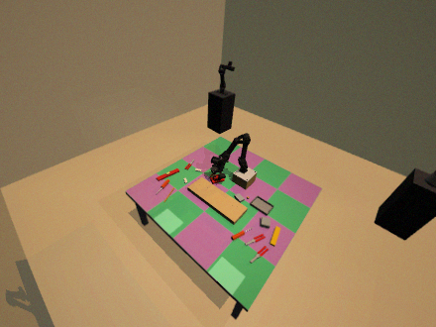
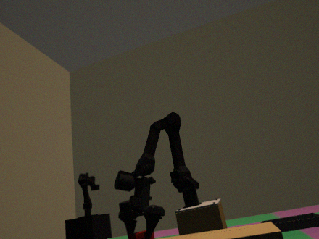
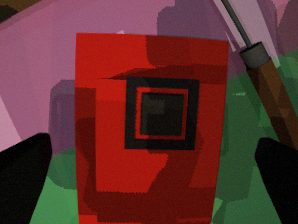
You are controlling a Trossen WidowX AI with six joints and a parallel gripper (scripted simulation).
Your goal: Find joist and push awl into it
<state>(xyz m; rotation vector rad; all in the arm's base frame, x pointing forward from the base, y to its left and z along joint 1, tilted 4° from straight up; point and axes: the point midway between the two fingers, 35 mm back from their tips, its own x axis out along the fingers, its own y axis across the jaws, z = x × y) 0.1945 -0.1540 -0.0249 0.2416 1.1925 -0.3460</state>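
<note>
Now: the stud finder 1 cm above my gripper tip. Also, from my gripper tip: orange pencil 42 cm ahead, 15 cm to the right, 3 cm below; then awl 1 cm ahead, 7 cm to the right, 3 cm below; then grey tray 6 cm behind, 48 cm to the left, 2 cm below.
</note>
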